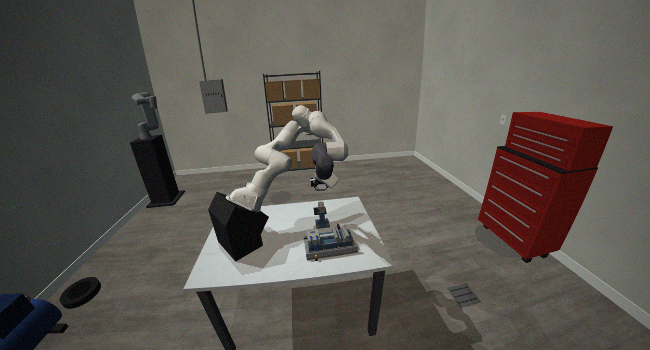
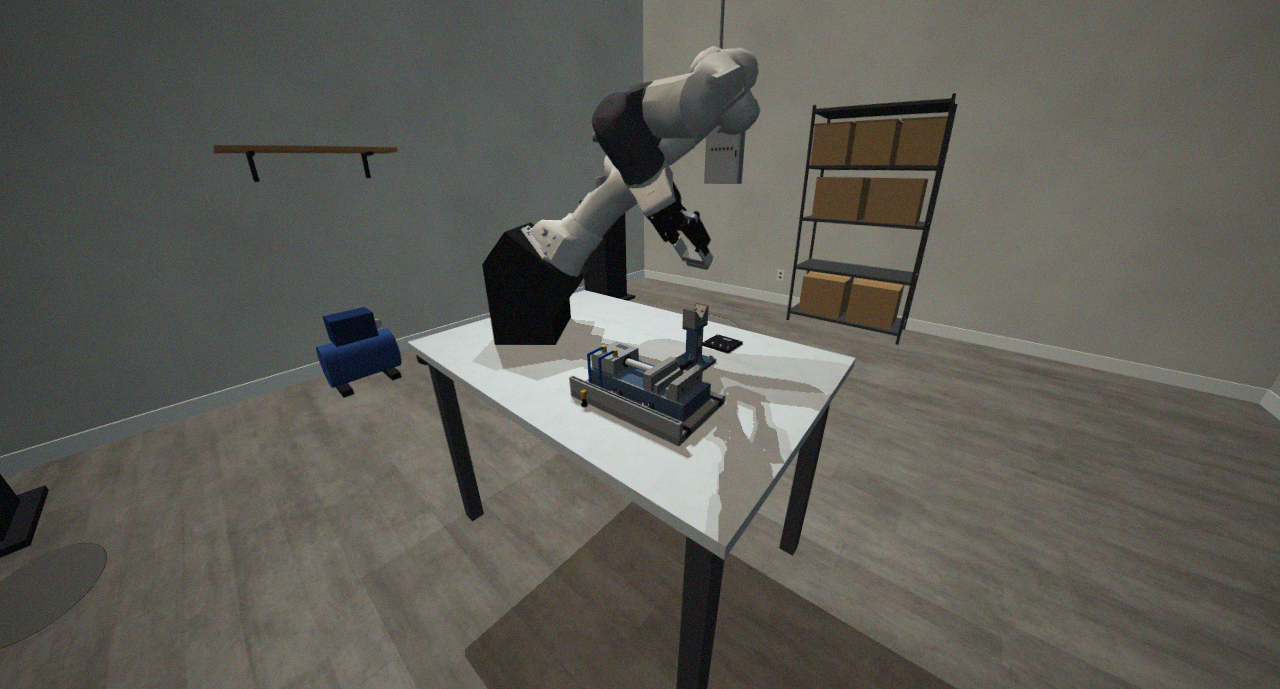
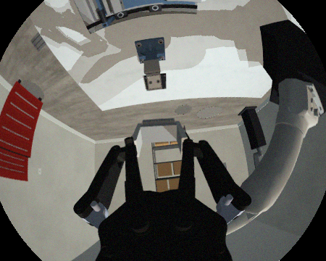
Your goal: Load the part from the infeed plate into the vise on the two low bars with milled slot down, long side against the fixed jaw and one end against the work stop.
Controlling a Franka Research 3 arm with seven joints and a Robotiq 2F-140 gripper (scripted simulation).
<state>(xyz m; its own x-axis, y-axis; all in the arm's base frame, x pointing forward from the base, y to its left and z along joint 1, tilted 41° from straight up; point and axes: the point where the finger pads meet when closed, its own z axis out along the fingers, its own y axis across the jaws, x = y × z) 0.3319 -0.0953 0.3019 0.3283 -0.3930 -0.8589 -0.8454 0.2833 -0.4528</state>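
The part lies 1 cm to the left of my hand and 2 cm below it. From my hand the other things lie so: black infeed plate: 1 cm ahead, 18 cm to the left, 30 cm below.
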